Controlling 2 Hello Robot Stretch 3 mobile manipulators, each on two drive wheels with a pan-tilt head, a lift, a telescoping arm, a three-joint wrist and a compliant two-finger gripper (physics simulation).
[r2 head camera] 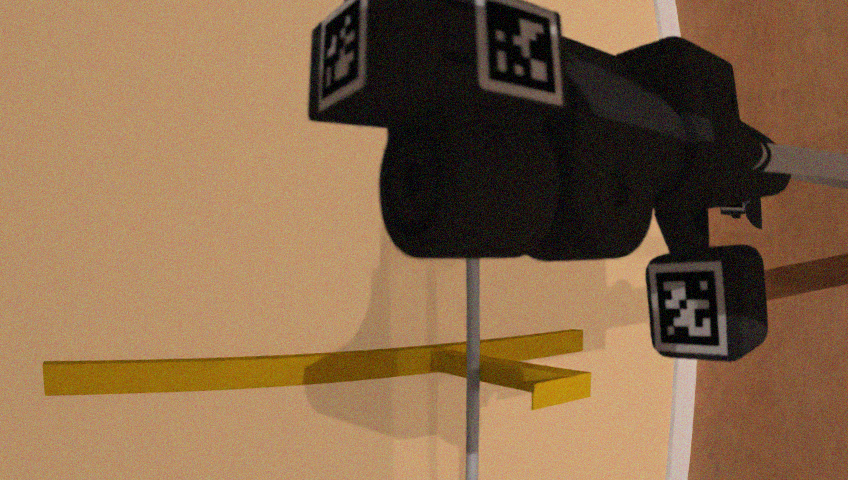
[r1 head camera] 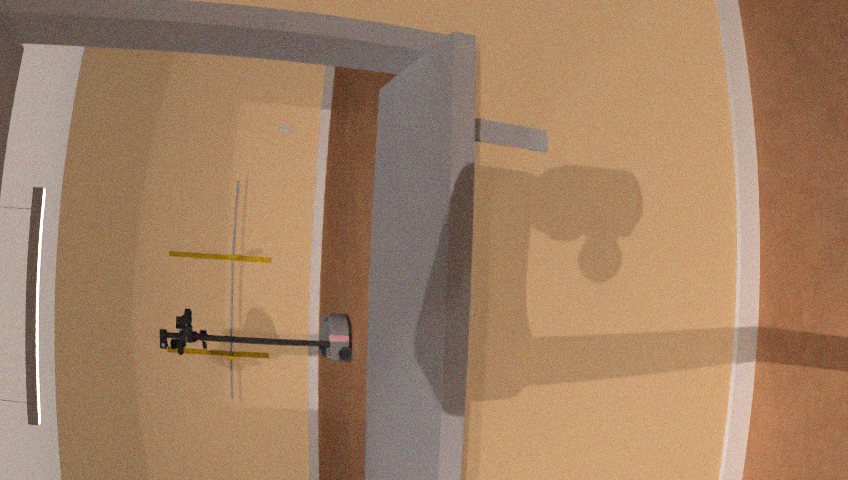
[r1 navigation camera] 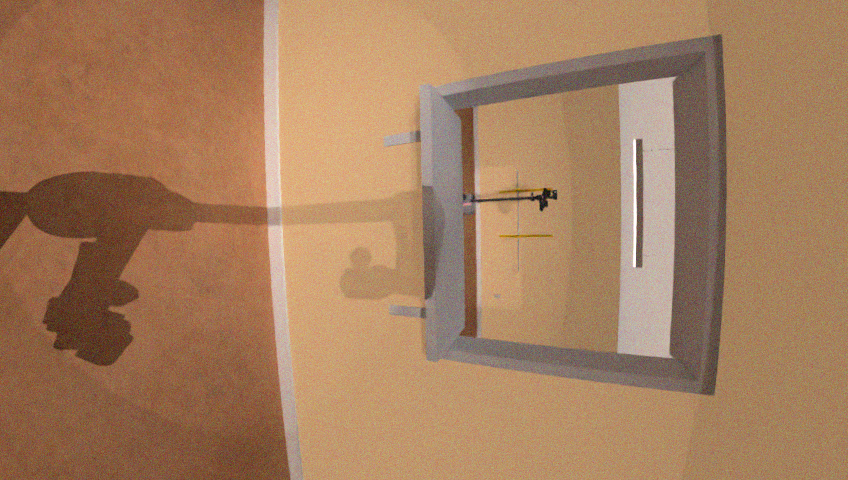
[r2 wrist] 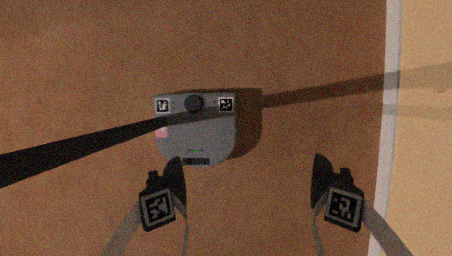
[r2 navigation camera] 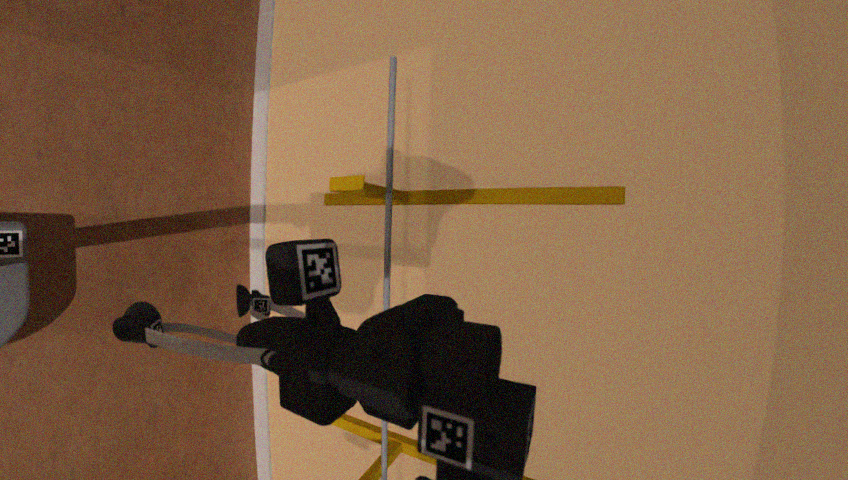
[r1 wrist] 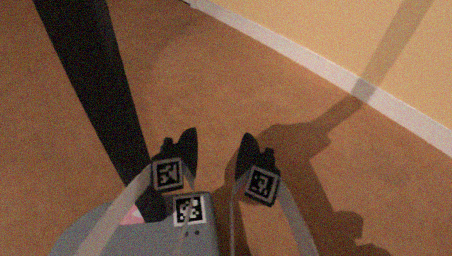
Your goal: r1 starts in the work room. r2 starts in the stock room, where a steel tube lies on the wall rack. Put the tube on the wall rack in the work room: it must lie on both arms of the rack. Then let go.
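Note:
The steel tube [r1 head camera: 232, 297] [r1 navigation camera: 517, 214] [r2 head camera: 473, 416] [r2 navigation camera: 389, 118] is a thin grey bar lying across both arms of the yellow stock room rack [r1 head camera: 190, 255] [r1 navigation camera: 535, 236] [r2 head camera: 178, 377] [r2 navigation camera: 535, 195]. r2's gripper [r2 navigation camera: 190, 312] [r2 wrist: 247, 180] is open and empty, pointing down on the robot's side of the tube, with its fingers lower than the tube. r2's wrist hides part of the tube in the head and navigation views. The tube does not show in r2's wrist view. r1's gripper [r1 wrist: 218, 152] is open and empty, above the floor beside its base. The work room rack does not show.
The wall between the rooms has an opening with a grey frame [r1 head camera: 238, 35] [r1 navigation camera: 595, 65] and a ledge [r1 head camera: 410, 267] [r1 navigation camera: 443, 148] on brackets. r2 [r1 head camera: 261, 340] shows through it, in front of the stock room rack. r2's base [r2 wrist: 200, 135] stands left of the white skirting [r2 wrist: 391, 75].

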